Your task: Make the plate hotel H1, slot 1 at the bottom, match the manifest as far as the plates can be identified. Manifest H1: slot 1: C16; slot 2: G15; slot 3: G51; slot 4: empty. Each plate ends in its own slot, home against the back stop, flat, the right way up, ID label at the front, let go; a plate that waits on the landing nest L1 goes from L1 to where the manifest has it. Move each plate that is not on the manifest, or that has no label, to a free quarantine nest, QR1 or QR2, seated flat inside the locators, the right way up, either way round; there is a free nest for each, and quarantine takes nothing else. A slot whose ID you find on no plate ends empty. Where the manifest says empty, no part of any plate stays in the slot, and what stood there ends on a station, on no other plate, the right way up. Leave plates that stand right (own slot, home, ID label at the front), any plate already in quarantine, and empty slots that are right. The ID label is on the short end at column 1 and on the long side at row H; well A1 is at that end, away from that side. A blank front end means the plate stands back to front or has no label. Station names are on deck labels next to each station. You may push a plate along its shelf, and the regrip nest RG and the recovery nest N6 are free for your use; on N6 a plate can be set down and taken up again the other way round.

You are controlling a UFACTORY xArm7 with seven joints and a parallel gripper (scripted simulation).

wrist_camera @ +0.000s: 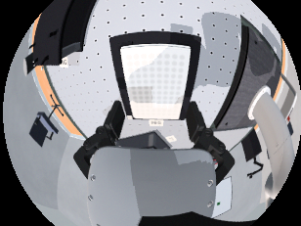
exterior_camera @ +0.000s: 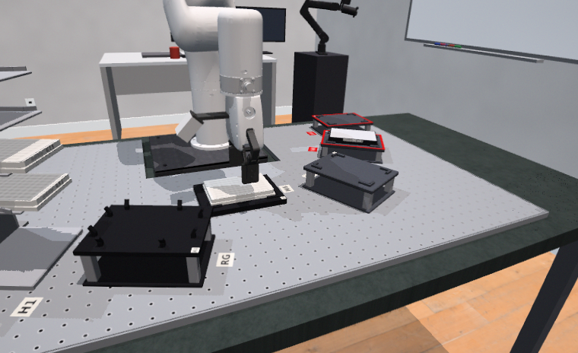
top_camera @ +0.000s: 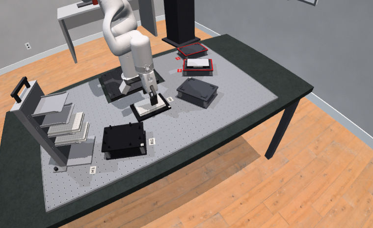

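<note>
My gripper is now 10 mm to the left of the flat black nest N6 and 60 mm above it. The rest, counted from my hand: deck label H1: 130 mm ahead, 370 mm to the right, 60 mm below; black regrip nest RG: 120 mm ahead, 200 mm to the right, 10 mm below; RG deck label: 170 mm ahead, 110 mm to the right, 60 mm below.
</note>
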